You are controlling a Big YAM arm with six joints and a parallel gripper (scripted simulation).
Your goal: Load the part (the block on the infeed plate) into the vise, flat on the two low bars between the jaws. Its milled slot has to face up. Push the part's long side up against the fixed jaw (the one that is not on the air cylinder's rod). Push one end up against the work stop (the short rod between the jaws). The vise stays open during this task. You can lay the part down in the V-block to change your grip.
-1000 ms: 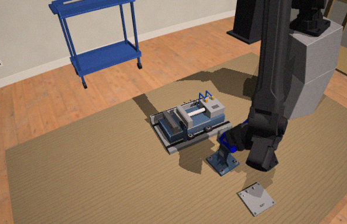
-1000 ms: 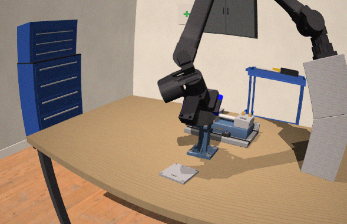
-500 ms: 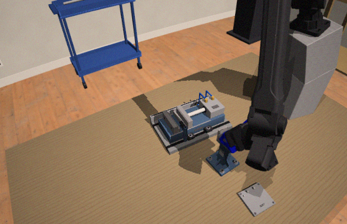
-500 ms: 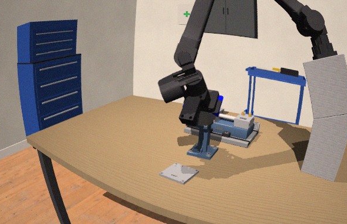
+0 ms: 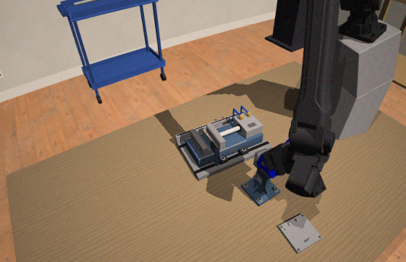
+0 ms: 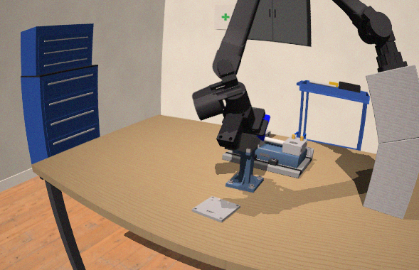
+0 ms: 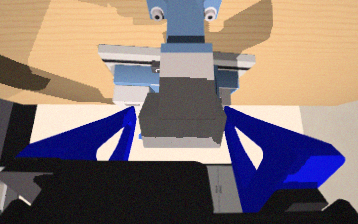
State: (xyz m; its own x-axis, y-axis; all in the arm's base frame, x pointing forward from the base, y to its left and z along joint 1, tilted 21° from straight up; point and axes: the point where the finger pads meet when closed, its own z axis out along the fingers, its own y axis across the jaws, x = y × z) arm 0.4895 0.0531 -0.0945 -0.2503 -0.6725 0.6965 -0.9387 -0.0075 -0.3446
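My hand is 10 mm to the left of the part. Also, from my hand: work stop rod: 60 mm ahead, 180 mm to the right, 70 mm below; then cylinder rod: 30 mm behind, 220 mm to the right, 80 mm below; then infeed plate: 20 mm ahead, 180 mm to the left, 150 mm below.
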